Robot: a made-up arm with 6 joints.
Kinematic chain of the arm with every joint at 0, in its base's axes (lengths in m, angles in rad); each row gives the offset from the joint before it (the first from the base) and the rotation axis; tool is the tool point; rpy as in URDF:
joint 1: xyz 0 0 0.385 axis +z
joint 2: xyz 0 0 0 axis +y
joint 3: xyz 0.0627 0 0.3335 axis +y
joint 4: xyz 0.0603 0 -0.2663 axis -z
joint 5: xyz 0 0 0 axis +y
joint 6: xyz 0.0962 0 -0.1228 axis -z
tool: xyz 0 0 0 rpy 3.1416 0 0
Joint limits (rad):
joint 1: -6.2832..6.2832
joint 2: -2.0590..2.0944
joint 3: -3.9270..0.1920
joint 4: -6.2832..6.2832
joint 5: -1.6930..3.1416
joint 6: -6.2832..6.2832
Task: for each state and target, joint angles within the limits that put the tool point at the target. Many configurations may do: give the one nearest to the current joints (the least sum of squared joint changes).
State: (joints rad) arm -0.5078 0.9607 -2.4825 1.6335 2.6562 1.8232
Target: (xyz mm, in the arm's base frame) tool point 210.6 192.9 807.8
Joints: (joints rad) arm 0.3667 0.4507 -2.7952 1.5917 3.0712 1.8232
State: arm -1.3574 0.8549 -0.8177 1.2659 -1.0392 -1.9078
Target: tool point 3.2 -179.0 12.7
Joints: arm -0.9120 1.6079 -0.5571 0.7972 -0.6197 -1.9078
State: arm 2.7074 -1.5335 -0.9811 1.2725 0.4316 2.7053
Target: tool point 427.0 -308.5 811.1
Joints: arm 2.4556 -1.6209 -1.8103 1.1862 0.4430 2.7053
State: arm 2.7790 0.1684 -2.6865 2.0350 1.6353 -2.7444
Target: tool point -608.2 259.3 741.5
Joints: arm 2.6289 0.7981 -2.5371 2.1086 1.2352 -2.7444
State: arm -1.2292 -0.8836 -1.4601 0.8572 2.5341 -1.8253
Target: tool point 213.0 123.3 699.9
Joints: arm -2.0677 -1.3658 -1.3124 1.0706 2.5878 -1.8253
